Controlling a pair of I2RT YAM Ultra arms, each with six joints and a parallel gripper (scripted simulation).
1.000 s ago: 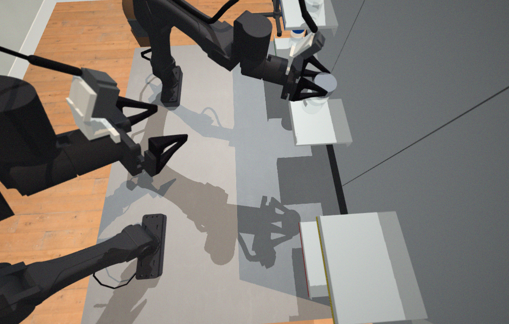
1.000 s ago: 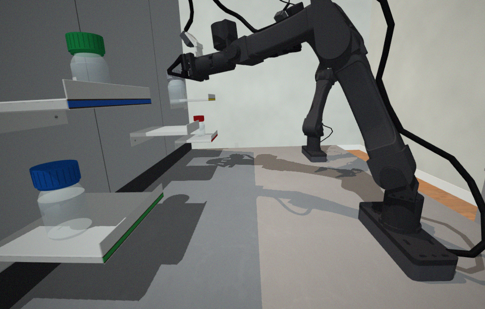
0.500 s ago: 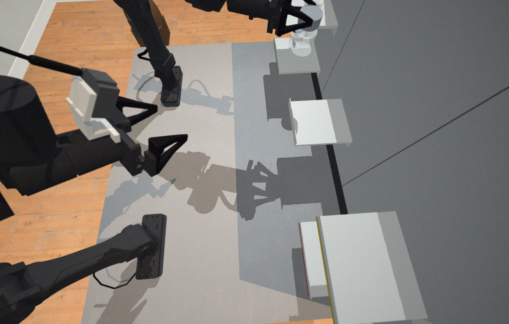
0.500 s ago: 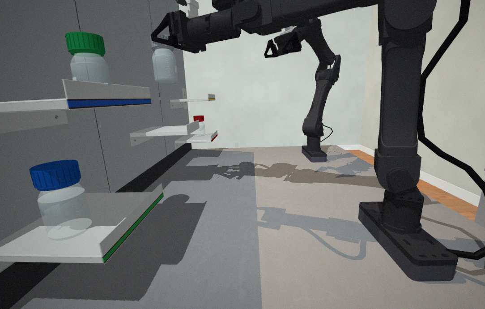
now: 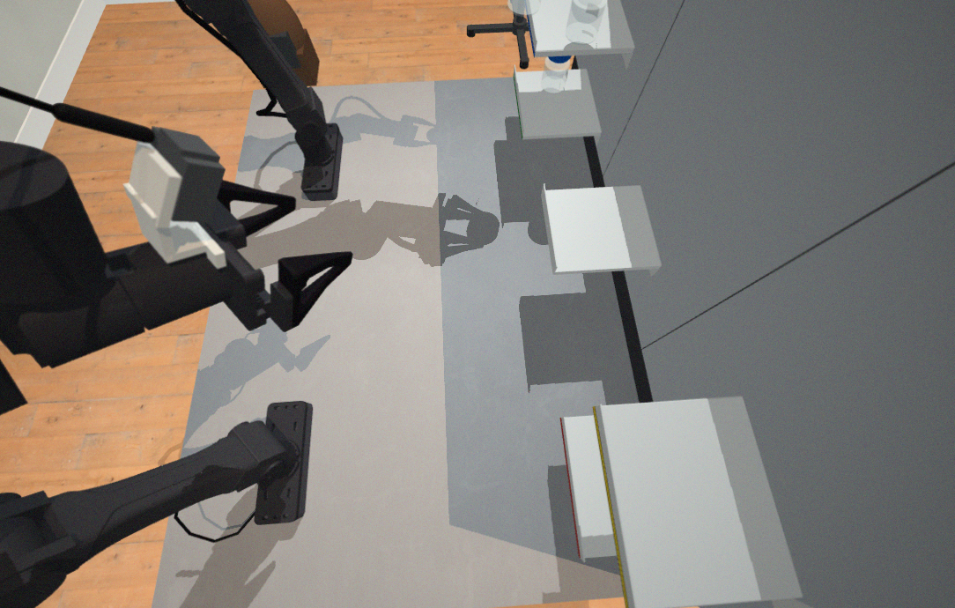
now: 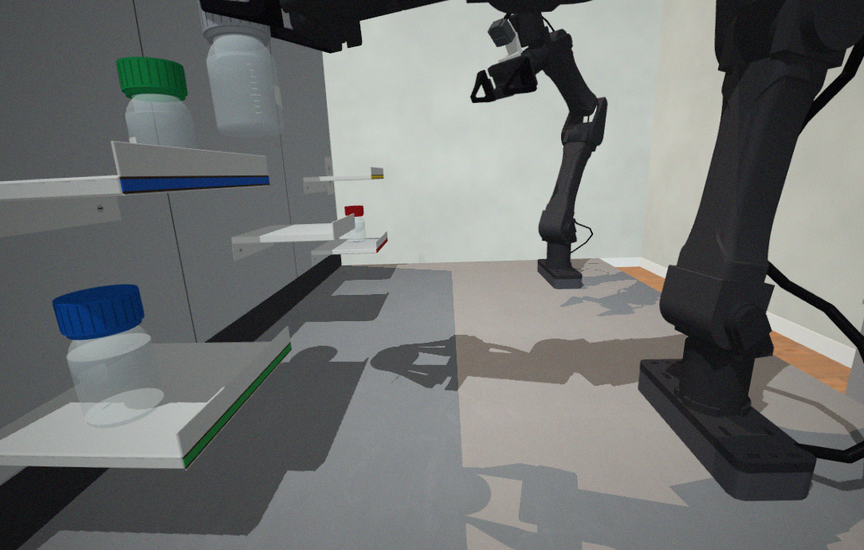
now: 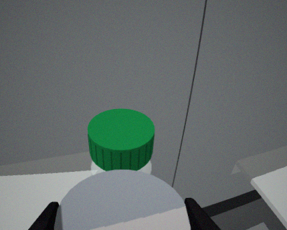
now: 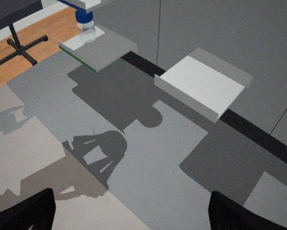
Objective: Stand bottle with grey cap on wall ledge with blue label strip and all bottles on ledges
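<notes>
My left hand is 50 mm above the grey-capped bottle. Also, from my left hand: green-capped bottle: 100 mm ahead, 90 mm below, 20 mm to the right; then blue-capped bottle: 280 mm below, 100 mm ahead, 90 mm to the left.
</notes>
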